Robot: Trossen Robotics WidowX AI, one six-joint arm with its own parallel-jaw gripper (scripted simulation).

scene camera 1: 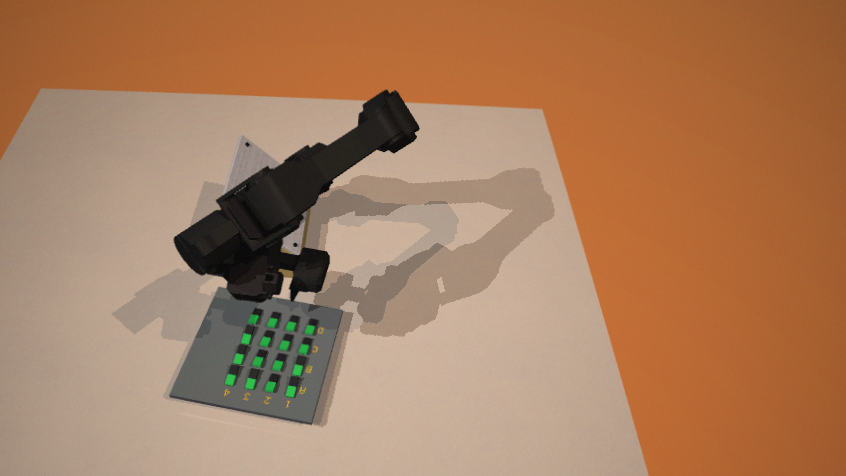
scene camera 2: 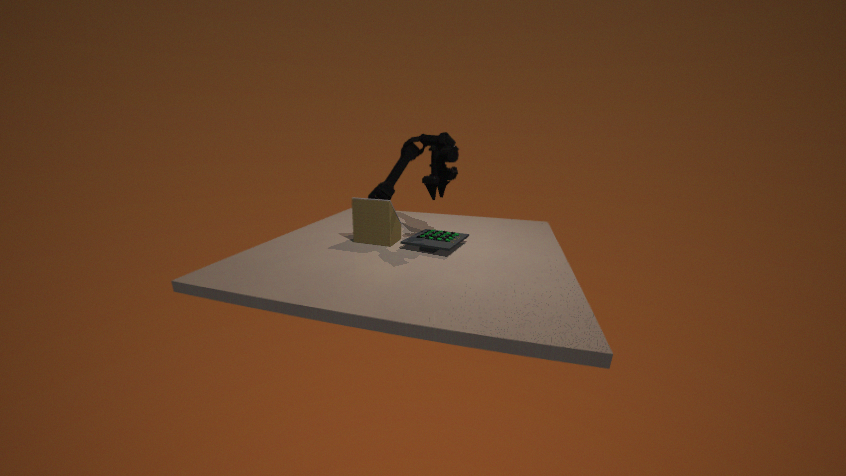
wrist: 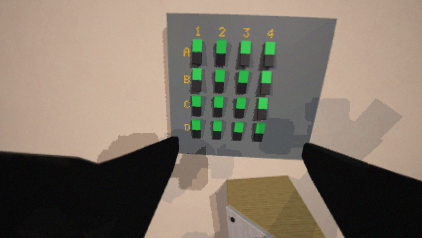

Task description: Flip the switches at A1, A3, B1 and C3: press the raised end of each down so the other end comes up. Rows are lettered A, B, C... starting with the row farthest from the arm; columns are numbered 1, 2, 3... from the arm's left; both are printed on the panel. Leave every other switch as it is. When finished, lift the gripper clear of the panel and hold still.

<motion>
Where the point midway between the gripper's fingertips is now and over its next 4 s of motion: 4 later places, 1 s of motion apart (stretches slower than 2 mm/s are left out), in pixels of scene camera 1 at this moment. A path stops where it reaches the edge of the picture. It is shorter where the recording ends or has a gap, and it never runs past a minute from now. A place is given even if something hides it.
My gripper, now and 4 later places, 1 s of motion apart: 266,294; 293,375; 293,380; 293,379; 251,363
</motion>
